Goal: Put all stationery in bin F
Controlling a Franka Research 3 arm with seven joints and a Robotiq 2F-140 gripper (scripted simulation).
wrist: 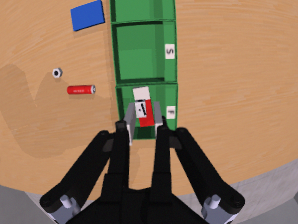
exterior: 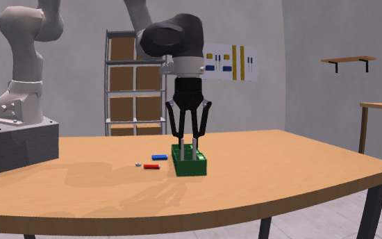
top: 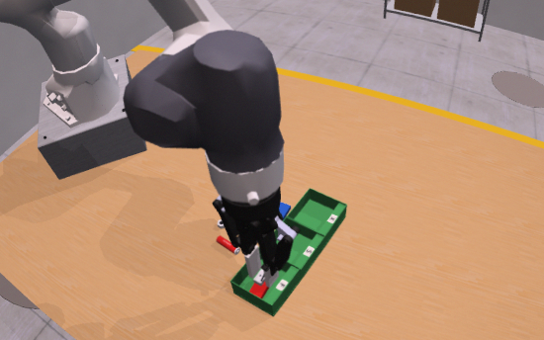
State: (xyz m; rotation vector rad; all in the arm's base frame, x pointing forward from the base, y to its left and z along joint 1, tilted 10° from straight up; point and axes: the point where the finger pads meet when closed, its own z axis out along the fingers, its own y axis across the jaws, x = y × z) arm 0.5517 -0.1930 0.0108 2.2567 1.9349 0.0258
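My gripper is now 4 cm above the white sharpener-like piece and 1 cm past it. Also, from my hand: red cylinder: 10 cm behind, 6 cm below, 5 cm to the left; green three-compartment bin: 8 cm to the left, 4 cm below, 2 cm ahead; eraser: 5 cm below.
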